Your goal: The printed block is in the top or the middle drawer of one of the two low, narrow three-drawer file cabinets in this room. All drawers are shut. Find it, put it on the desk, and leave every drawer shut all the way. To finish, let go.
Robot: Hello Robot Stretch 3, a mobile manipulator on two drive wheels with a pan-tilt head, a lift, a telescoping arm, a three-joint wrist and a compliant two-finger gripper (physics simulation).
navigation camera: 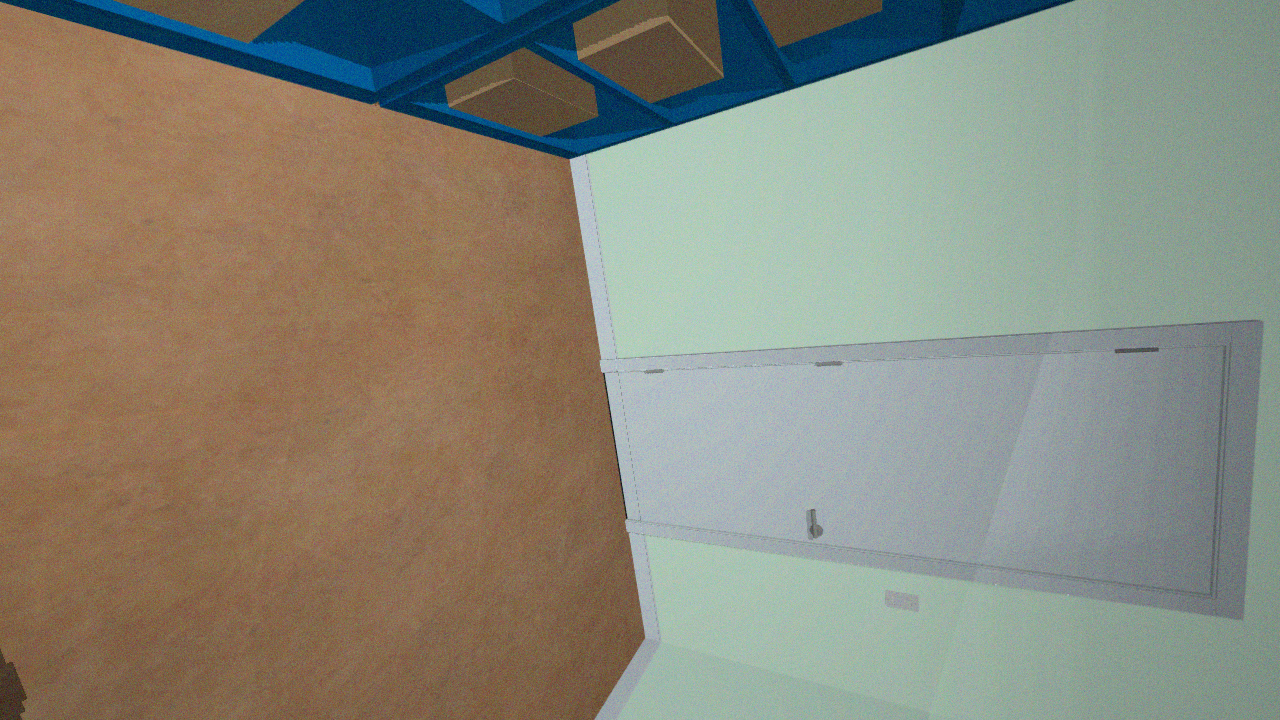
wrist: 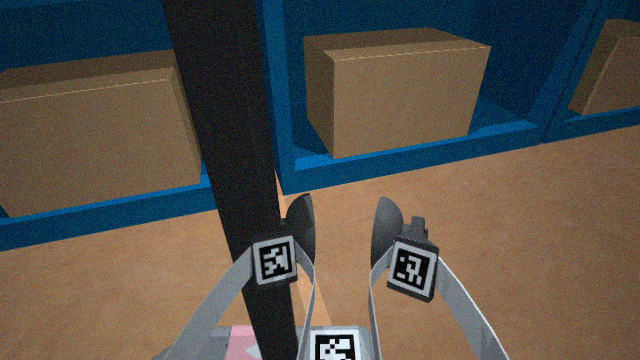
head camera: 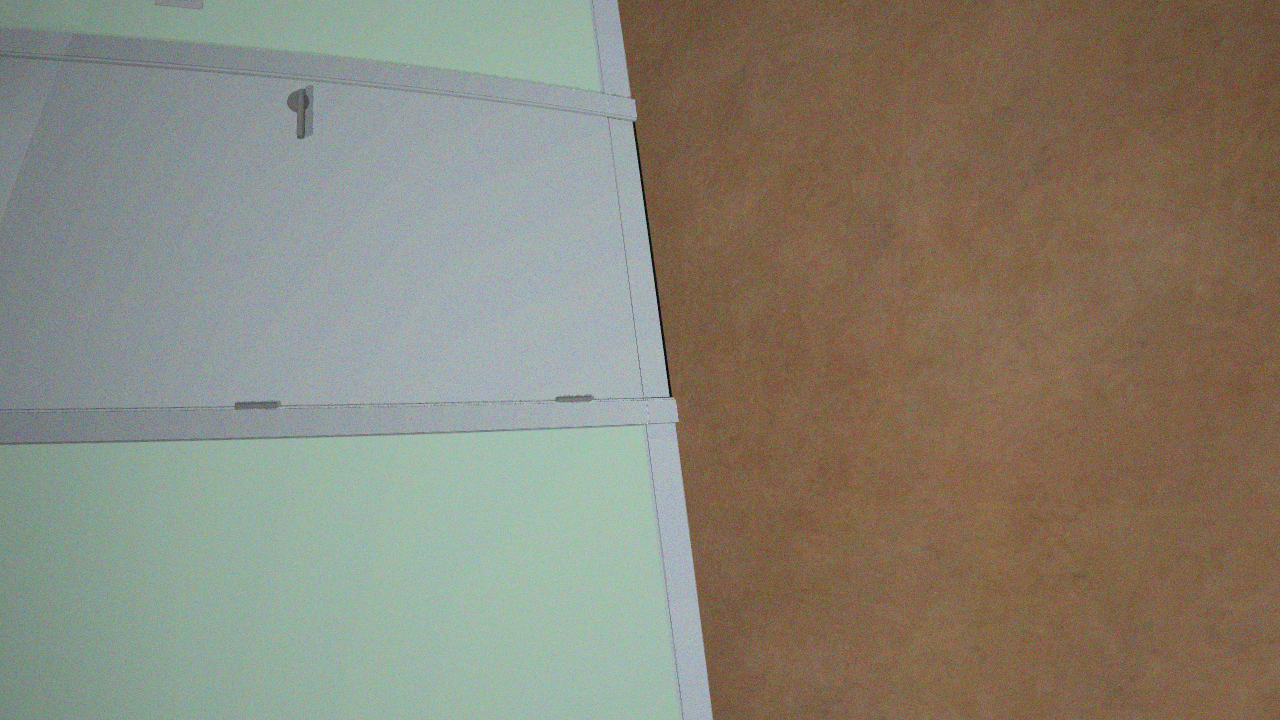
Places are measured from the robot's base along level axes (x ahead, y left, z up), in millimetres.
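Pixels of known places: gripper, fingertip midpoint: (wrist: 343, 220).
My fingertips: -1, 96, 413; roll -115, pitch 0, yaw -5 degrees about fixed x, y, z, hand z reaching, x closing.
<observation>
Behind a point stands the place of what it marks, as x, y, z.
My gripper (wrist: 343, 220) {-1, 96, 413} shows in the wrist view, its two dark fingertips apart with brown floor behind them and no object between them. It is open, in front of the blue shelving. The printed block, the desk and the two file cabinets do not show in these views.
Blue shelving (wrist: 415, 159) {266, 744, 39} (navigation camera: 375, 94) {725, 881, 63} holds cardboard boxes (wrist: 400, 95) (navigation camera: 528, 94). A grey door (head camera: 358, 250) {2029, -122, 783} (navigation camera: 850, 438) {2015, -79, 1079} stands shut in a pale green wall (head camera: 358, 573) {1847, 552, 830} (navigation camera: 805, 241) {1815, 657, 973}. Brown floor (head camera: 966, 358) {1028, 58, 0} (navigation camera: 313, 376) {647, 126, 0} lies before it. The black mast (wrist: 225, 110) {-64, 116, 476} crosses the wrist view.
</observation>
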